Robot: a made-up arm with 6 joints. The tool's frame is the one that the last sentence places. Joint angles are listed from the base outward.
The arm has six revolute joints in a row. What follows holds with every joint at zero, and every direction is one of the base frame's.
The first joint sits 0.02 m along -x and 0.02 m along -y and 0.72 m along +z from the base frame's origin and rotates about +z.
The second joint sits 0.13 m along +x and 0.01 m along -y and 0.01 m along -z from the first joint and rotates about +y.
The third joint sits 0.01 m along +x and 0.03 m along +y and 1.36 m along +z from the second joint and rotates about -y.
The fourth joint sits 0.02 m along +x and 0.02 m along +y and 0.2 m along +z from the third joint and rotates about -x.
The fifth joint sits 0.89 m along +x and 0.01 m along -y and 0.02 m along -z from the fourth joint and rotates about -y.
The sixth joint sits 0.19 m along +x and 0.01 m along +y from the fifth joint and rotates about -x.
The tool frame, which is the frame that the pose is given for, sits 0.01 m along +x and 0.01 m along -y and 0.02 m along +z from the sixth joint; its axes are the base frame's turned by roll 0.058, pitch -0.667 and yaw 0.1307 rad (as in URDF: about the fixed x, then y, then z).
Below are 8 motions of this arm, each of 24 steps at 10 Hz.
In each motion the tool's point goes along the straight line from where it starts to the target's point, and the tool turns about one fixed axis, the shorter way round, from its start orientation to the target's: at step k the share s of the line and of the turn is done. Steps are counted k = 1, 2, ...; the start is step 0. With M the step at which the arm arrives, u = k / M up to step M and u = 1 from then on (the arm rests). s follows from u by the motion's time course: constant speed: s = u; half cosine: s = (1 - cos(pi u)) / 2; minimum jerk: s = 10 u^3 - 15 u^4 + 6 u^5.
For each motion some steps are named. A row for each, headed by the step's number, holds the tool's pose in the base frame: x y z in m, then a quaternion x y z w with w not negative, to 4 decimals.
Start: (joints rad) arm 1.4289 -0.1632 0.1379 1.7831 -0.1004 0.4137
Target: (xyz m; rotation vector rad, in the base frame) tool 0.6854 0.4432 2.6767 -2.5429 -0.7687 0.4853
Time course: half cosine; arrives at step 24
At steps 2, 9, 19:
2: 0.0976 0.8857 2.5804 -0.5759 -0.6486 0.4296 0.2512
9: 0.2720 0.7544 2.6090 -0.7034 -0.5559 0.3656 0.2500
19: 0.6236 0.4897 2.6666 -0.8954 -0.3234 0.2064 0.2259

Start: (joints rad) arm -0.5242 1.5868 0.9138 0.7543 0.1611 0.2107
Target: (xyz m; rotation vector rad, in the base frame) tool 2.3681 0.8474 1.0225 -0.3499 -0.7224 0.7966
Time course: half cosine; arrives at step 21
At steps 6, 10, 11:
6: 2.2069 -0.8291 0.3293 -0.2712 -0.0323 0.1651 0.9477
10: 2.2614 -0.2624 0.5636 -0.2398 -0.1403 0.2418 0.9297
11: 2.2762 -0.1081 0.6274 -0.2304 -0.1693 0.2619 0.9218

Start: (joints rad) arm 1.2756 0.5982 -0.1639 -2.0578 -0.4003 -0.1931
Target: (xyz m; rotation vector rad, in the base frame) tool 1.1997 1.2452 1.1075 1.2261 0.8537 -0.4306
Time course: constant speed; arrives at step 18
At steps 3, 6, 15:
3: 0.5389 1.7000 1.2109 0.6008 0.5109 -0.1397 0.5987
6: 0.6711 1.6090 1.1902 0.5929 0.4870 -0.1511 0.6233
15: 1.0675 1.3362 1.1282 0.5642 0.4115 -0.1838 0.6917

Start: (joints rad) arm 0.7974 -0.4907 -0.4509 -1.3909 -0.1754 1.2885
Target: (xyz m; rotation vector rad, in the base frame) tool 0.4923 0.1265 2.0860 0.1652 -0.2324 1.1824
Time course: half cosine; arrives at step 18
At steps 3, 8, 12, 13, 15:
3: 0.3494 0.4429 2.1618 0.2279 -0.2401 0.4914 0.8056
8: 0.4024 0.3255 2.1337 0.1729 -0.1925 0.5179 0.8154
12: 0.4540 0.2113 2.1063 0.1185 -0.1450 0.5406 0.8202
13: 0.4649 0.1871 2.1005 0.1068 -0.1348 0.5450 0.8206
15: 0.4820 0.1492 2.0914 0.0886 -0.1188 0.5516 0.8208

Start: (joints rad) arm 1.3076 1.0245 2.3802 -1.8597 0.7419 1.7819
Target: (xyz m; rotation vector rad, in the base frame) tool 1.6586 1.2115 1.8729 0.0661 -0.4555 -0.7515
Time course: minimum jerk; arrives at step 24
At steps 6, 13, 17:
6: 0.5359 1.2483 2.4147 0.5474 -0.5020 0.1062 0.6611
13: 1.1298 1.2289 2.1281 0.2999 -0.3848 -0.1541 0.8592
17: 1.4680 1.2178 1.9649 0.1312 -0.2848 -0.2928 0.9033

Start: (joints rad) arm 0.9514 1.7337 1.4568 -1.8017 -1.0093 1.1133
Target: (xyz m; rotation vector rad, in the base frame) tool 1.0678 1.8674 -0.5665 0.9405 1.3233 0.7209
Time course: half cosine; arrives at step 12
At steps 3, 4, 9, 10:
3: 1.2468 2.1213 0.2945 0.5157 0.2163 0.6175 0.5532
4: 1.2250 2.0905 0.1900 0.5093 0.2648 0.5875 0.5704
9: 1.0985 1.9110 -0.4188 0.4368 0.5237 0.3745 0.6282
10: 1.0818 1.8873 -0.4989 0.4231 0.5537 0.3425 0.6302

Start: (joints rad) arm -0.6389 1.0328 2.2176 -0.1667 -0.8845 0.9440
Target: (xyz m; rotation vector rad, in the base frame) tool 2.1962 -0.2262 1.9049 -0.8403 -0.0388 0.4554
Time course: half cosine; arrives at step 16
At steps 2, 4, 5, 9, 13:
2: 1.3907 -0.9207 2.3703 -0.4678 -0.2756 -0.0529 0.8381
4: 1.4815 -0.8425 2.3179 -0.4640 -0.2480 -0.0219 0.8502
5: 1.5449 -0.7878 2.2812 -0.4608 -0.2284 -0.0002 0.8576
9: 1.8592 -0.5168 2.0996 -0.4388 -0.1287 0.1070 0.8828
13: 2.1256 -0.2870 1.9457 -0.4124 -0.0418 0.1960 0.8887

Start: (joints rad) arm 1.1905 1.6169 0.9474 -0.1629 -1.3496 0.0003
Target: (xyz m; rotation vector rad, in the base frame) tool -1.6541 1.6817 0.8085 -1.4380 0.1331 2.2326
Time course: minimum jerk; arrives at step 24
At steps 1, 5, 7, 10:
1: 0.7521 2.0886 0.0263 -0.2088 0.6053 0.4289 0.6372
5: 0.5984 2.0626 0.0762 -0.2370 0.5797 0.4676 0.6239
7: 0.3872 2.0269 0.1449 -0.2744 0.5415 0.5183 0.6024
10: -0.0808 1.9477 0.2971 -0.3514 0.4458 0.6194 0.5423

